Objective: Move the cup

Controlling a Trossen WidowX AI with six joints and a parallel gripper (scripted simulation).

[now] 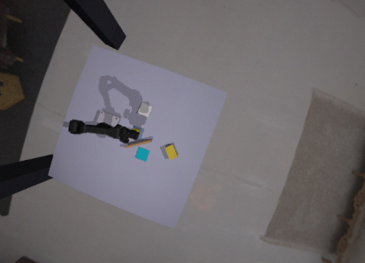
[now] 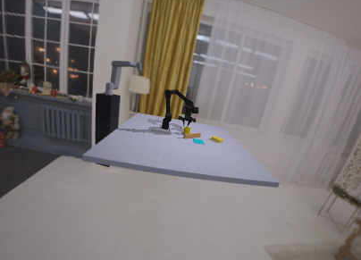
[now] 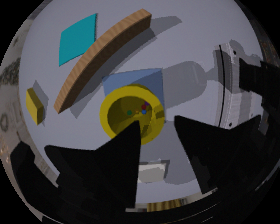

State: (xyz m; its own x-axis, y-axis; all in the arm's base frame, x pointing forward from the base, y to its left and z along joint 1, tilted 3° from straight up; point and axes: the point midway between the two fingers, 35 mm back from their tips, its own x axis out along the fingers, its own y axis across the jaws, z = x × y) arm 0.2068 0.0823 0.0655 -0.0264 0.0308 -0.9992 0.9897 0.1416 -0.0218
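My gripper tip is 2 cm short of the yellow cup and 5 cm above it. Also, from my gripper tip: thin wooden bar (9 cm ahead, 7 cm to the right, 7 cm below); then white square (21 cm to the left, 8 cm below); then cyan pad (16 cm ahead, 14 cm to the right, 9 cm below).
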